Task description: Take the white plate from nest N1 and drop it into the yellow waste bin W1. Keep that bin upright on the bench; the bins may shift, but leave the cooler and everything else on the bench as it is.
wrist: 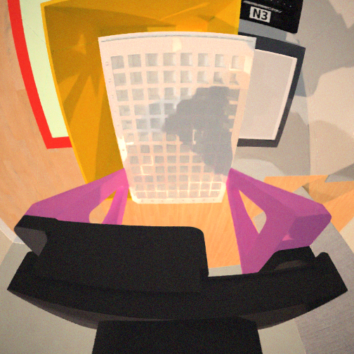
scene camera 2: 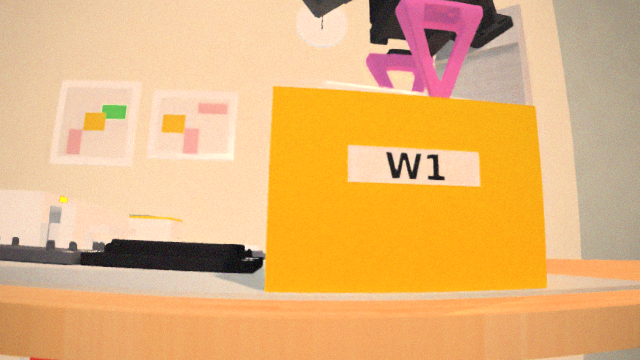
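Seen in the pictures: arm's base, origin of the base link: (scene camera 2: 477, 31).
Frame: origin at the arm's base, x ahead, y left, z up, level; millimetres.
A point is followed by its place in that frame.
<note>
The white plate (scene camera 2: 357, 86) {x 192, y 408, z -281 mm} (wrist: 175, 120), with a grid of square wells, is held between the pink fingers of my gripper (scene camera 2: 420, 91) {x 142, y 350, z -284 mm} (wrist: 177, 174). In the wrist view the fingertips press its two sides near its lower end. The yellow waste bin W1 (scene camera 2: 410, 225) {x 157, y 449, z -387 mm} (wrist: 90, 150) stands upright on the bench. In the scene view a thin strip of the plate shows just above the bin's front rim; the rest is hidden behind the front wall. In the wrist view the plate overlaps the bin's inside. Nest N1 cannot be made out.
A black nest (scene camera 2: 175, 256) {x 369, y 346, z -414 mm} lies left of the bin. The nest labelled N3 (wrist: 272, 22) is at the top right of the wrist view. A dark-framed pale panel (wrist: 257, 143) lies right of the plate, and a red-bordered pale green area (wrist: 60, 142) lies left of the bin.
</note>
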